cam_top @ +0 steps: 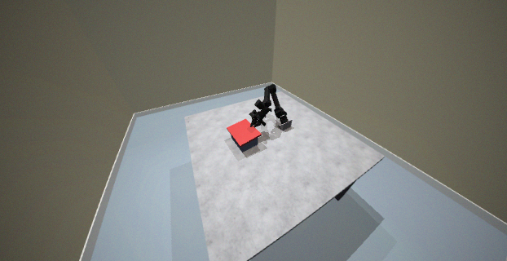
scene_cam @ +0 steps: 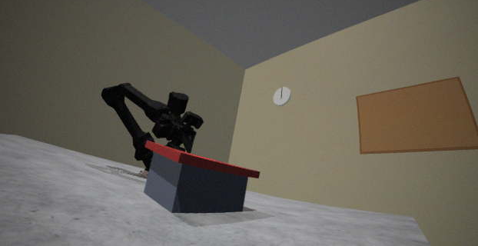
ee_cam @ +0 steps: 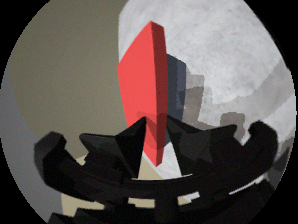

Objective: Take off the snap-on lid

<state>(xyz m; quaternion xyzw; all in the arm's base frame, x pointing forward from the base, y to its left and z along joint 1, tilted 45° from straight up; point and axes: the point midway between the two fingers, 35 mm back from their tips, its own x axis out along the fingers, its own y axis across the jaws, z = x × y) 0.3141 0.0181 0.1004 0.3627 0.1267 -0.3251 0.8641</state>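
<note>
Right now my gripper tip is 80 mm short of the lid. Also, from my gripper tip: dark blue storage box 80 mm ahead, 60 mm below.
</note>
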